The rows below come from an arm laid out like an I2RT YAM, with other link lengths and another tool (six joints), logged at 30 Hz.
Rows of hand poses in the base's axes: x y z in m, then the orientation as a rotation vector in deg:
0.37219 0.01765 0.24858 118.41 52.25 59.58
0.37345 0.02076 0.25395 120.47 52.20 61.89
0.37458 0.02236 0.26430 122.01 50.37 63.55
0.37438 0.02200 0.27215 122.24 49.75 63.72
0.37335 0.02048 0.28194 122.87 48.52 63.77
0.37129 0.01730 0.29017 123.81 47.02 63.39
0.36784 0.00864 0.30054 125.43 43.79 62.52
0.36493 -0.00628 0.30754 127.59 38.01 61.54
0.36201 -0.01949 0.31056 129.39 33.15 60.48
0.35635 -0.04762 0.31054 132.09 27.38 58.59
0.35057 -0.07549 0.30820 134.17 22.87 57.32
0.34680 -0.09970 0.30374 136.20 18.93 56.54
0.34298 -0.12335 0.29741 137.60 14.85 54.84
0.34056 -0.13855 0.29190 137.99 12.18 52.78
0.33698 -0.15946 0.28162 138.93 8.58 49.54
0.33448 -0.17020 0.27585 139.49 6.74 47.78
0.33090 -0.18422 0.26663 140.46 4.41 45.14
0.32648 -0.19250 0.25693 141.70 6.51 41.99
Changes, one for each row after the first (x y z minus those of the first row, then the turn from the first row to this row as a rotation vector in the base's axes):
0.00126 0.00311 0.00537 2.80 -0.03 0.84
0.00239 0.00471 0.01572 4.99 -0.61 0.19
0.00219 0.00435 0.02357 5.31 -0.77 -0.18
0.00116 0.00283 0.03336 5.93 -0.87 -1.01
-0.00090 -0.00035 0.04159 6.58 -0.69 -2.19
-0.00435 -0.00901 0.05196 7.71 -0.48 -4.72
-0.00726 -0.02393 0.05896 9.60 -0.70 -8.99
-0.01018 -0.03714 0.06198 11.19 -0.72 -12.62
-0.01584 -0.06527 0.06196 13.37 -0.07 -17.05
-0.02162 -0.09314 0.05962 15.27 0.39 -20.36
-0.02539 -0.11735 0.05516 17.36 0.79 -23.04
-0.02921 -0.14100 0.04883 18.62 1.28 -26.20
-0.03163 -0.15620 0.04332 18.64 1.79 -28.72
-0.03521 -0.17711 0.03304 18.86 3.00 -32.22
-0.03771 -0.18785 0.02727 19.04 3.73 -34.02
-0.04129 -0.20187 0.01805 19.32 5.05 -36.40
-0.04571 -0.21015 0.00835 18.35 7.91 -36.07

